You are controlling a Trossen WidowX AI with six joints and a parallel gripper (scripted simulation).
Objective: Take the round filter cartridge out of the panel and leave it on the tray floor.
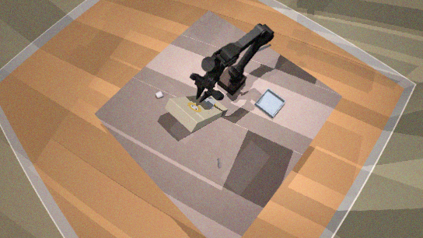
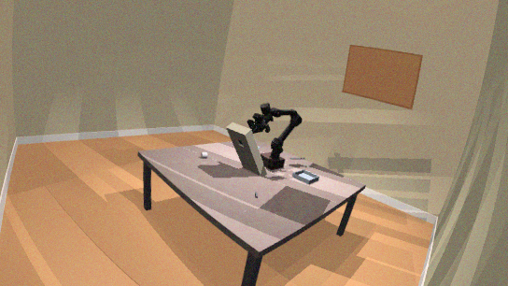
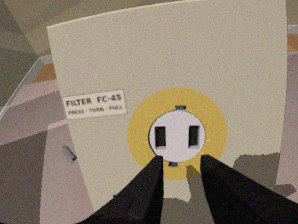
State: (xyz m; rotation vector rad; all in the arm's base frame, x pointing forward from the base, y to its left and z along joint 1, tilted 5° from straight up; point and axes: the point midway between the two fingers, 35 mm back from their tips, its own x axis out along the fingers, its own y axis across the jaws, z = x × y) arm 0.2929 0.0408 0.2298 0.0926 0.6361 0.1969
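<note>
The grey filter cartridge is 50 mm ahead of my gripper tip, 10 mm to the left of it and 40 mm below it. From my gripper tip the other things lie so: beige service panel (110 mm below); grey-blue tray (420 mm behind, 200 mm to the left, 280 mm below); small grey piece (110 mm ahead, 310 mm to the left, 290 mm below).
</note>
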